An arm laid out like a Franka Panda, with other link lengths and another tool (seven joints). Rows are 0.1 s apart.
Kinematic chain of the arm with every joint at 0, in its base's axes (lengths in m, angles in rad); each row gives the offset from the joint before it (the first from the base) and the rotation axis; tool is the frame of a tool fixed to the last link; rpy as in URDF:
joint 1: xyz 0 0 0.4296 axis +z
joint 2: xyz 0 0 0 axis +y
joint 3: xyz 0 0 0.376 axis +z
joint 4: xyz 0.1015 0 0 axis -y
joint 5: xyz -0.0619 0 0.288 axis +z
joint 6: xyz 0 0 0 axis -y
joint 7: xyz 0.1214 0 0 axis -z
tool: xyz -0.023 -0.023 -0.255 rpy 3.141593 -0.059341 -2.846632
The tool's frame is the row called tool.
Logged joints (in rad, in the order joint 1, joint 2, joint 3, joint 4, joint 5, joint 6, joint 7), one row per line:
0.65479, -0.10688, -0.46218, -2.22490, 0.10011, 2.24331, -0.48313
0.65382, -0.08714, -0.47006, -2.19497, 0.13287, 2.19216, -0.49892
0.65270, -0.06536, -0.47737, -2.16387, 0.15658, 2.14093, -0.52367
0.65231, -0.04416, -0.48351, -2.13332, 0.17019, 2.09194, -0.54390
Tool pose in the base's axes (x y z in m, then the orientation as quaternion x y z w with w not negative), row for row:
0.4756, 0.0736, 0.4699, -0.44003, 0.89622, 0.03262, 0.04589
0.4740, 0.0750, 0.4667, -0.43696, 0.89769, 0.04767, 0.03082
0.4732, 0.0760, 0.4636, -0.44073, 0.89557, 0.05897, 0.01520
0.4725, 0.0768, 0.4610, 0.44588, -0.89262, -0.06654, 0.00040
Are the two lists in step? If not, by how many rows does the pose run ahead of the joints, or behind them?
They are in step.
